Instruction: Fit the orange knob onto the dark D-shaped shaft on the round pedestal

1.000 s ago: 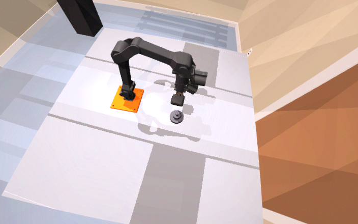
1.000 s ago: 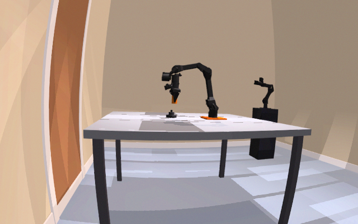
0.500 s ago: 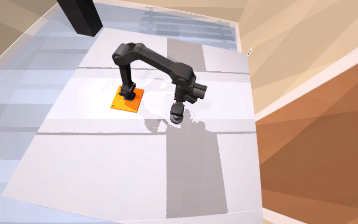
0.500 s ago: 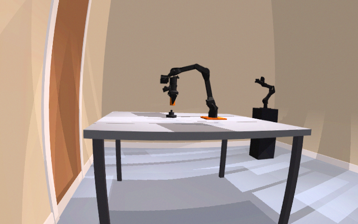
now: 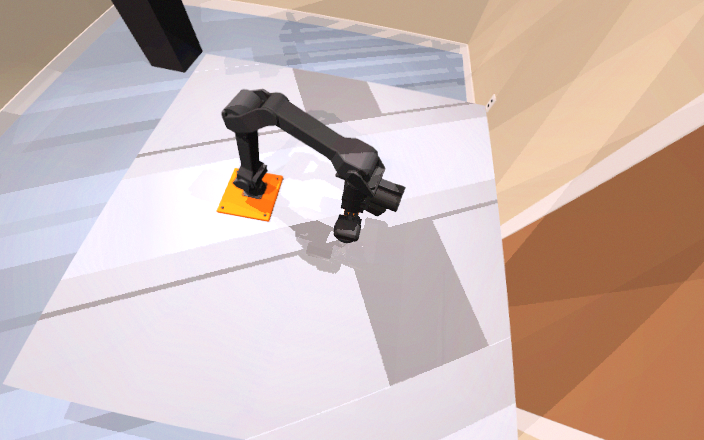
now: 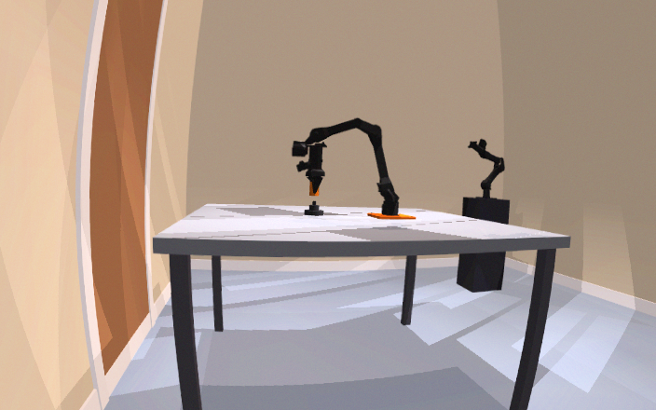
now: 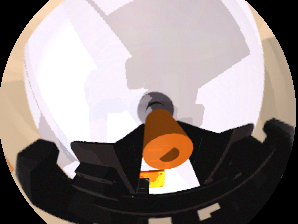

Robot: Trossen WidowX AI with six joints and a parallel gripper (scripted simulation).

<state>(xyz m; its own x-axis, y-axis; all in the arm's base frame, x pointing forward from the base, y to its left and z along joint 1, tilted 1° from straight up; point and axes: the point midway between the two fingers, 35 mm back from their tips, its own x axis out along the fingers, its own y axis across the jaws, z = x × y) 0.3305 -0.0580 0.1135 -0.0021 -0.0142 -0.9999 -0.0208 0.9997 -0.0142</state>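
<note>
Now: gripper tip 6 cm above the round pedestal. Also, from my gripper tip: orange knob (2 cm above).
</note>
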